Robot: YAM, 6 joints.
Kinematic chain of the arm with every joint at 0, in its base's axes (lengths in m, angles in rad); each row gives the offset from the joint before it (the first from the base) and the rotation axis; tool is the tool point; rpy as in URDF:
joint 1: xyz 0 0 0.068 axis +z
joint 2: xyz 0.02 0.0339 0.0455 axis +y
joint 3: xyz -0.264 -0.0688 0 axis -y
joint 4: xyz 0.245 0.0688 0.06 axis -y
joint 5: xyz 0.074 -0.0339 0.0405 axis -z
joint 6: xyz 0.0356 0 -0.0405 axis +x
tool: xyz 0 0 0 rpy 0 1.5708 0
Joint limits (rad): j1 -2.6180..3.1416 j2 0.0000..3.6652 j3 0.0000..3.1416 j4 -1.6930..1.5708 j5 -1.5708..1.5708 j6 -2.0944..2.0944
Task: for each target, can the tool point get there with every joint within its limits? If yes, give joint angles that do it. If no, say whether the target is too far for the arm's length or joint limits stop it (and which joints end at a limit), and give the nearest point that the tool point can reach.
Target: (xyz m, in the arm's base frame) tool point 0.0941 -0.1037 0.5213
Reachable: yes | joints -0.7577 1.1329 1.9055 -1.2055 0.3035 0.6149
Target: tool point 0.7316 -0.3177 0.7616
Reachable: no: too far | nearest point 0.4593 -0.1995 0.5142 | short by 0.386 m
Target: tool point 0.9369 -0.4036 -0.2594
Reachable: no: too far | nearest point 0.5569 -0.2399 -0.1051 | short by 0.442 m
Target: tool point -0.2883 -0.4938 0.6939
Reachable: no: too far | nearest point -0.2275 -0.3897 0.5671 | short by 0.175 m
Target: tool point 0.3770 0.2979 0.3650
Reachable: yes | joints 0.6551 1.9617 1.6874 0.4220 -0.1857 -1.5142
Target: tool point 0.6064 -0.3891 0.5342
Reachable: no: too far | nearest point 0.4684 -0.3005 0.4357 | short by 0.191 m
